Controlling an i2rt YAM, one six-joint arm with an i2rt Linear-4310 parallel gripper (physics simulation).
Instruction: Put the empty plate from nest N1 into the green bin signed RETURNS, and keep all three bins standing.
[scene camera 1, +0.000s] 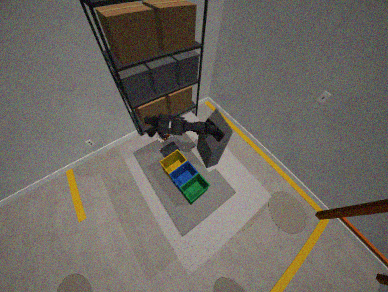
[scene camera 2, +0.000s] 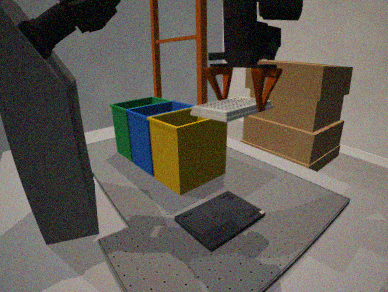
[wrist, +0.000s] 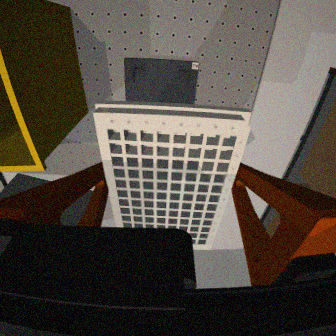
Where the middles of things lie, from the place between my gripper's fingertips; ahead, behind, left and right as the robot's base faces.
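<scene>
My gripper is 20 mm past the white plate (scene camera 2: 227, 110). Counting from my hand, the green bin (scene camera 2: 120, 118) is 460 mm to the left, 150 mm below and 70 mm ahead. The blue bin (scene camera 2: 139, 127) is 330 mm to the left of my hand, 150 mm below it and 60 mm ahead of it, and the yellow bin (scene camera 2: 188, 151) is 200 mm to the left of my hand, again 150 mm below it and 60 mm ahead of it.
</scene>
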